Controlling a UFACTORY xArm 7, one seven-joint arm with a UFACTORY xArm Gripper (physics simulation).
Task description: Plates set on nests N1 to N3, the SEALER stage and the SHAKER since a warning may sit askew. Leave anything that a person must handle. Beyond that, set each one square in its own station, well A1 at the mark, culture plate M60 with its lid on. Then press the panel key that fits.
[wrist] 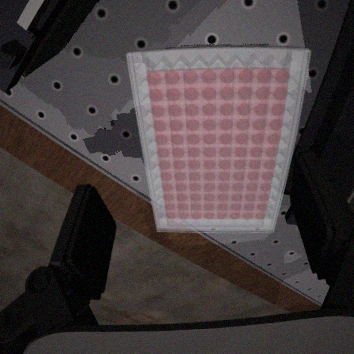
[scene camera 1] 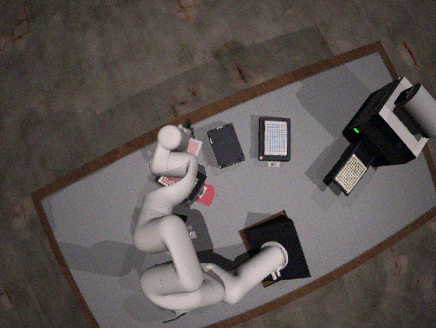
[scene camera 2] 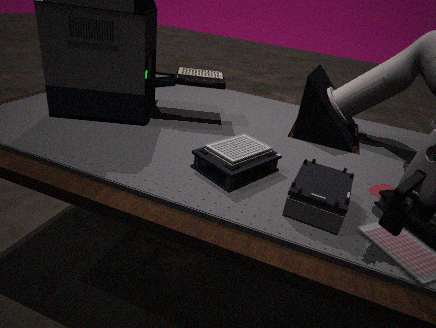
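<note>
A pink-welled plate (scene camera 1: 194,146) (scene camera 2: 402,250) (wrist: 220,145) with a clear rim reaches over the table edge, apart from any station. My gripper (scene camera 2: 402,205) (wrist: 194,191) is open and empty; its fingers straddle the plate's near end in the wrist view, contact unclear. A red-welled plate (scene camera 1: 170,181) lies on a dark station, partly hidden by the arm. A white plate (scene camera 1: 275,138) (scene camera 2: 240,148) sits on a black station (scene camera 1: 261,125) (scene camera 2: 229,181). A bare black station (scene camera 1: 226,145) (scene camera 2: 322,185) stands between. A cream plate (scene camera 1: 350,174) (scene camera 2: 201,73) lies on the machine's tray. Plate names are unreadable.
The tall dark machine (scene camera 1: 377,125) (scene camera 2: 100,65) shows a green light and holds its tray out. A red patch (scene camera 1: 206,195) (scene camera 2: 382,191) lies near the red-welled plate's station. The arm's black wedge base (scene camera 1: 295,250) (scene camera 2: 322,115) stands across the table. The panel cannot be made out.
</note>
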